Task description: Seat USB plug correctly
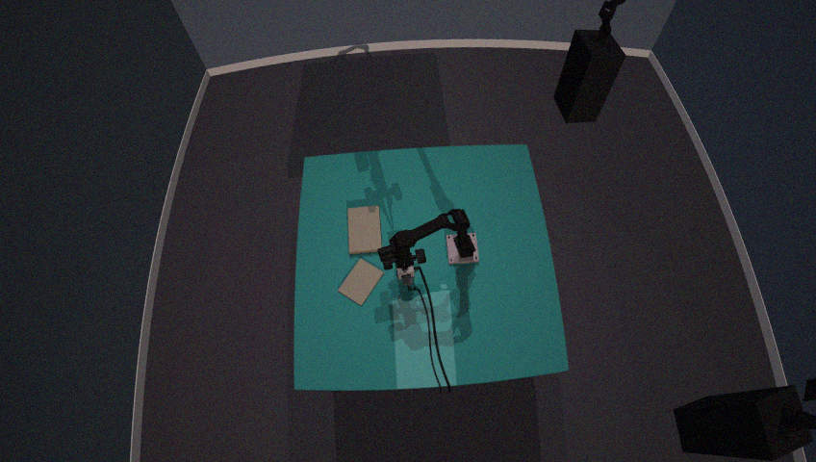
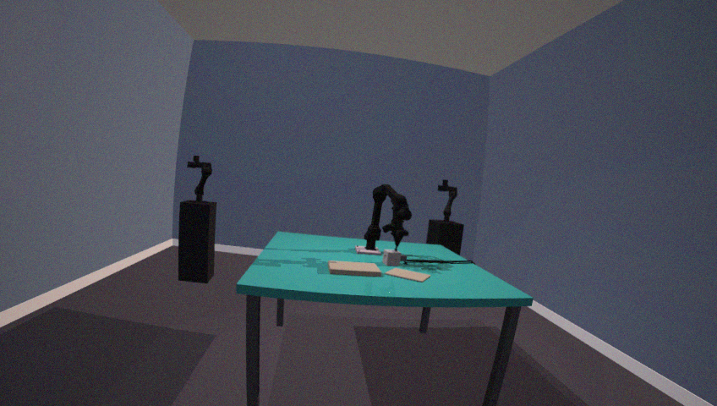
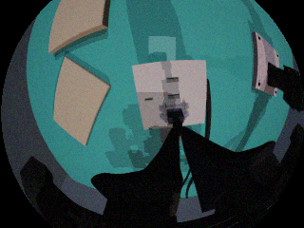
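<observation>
Right now my gripper tip is 2 cm above the dark USB plug. Also, from my gripper tip: thick tan board: 27 cm to the right, 17 cm ahead, 9 cm below; then thin tan board: 22 cm ahead, 10 cm below.
</observation>
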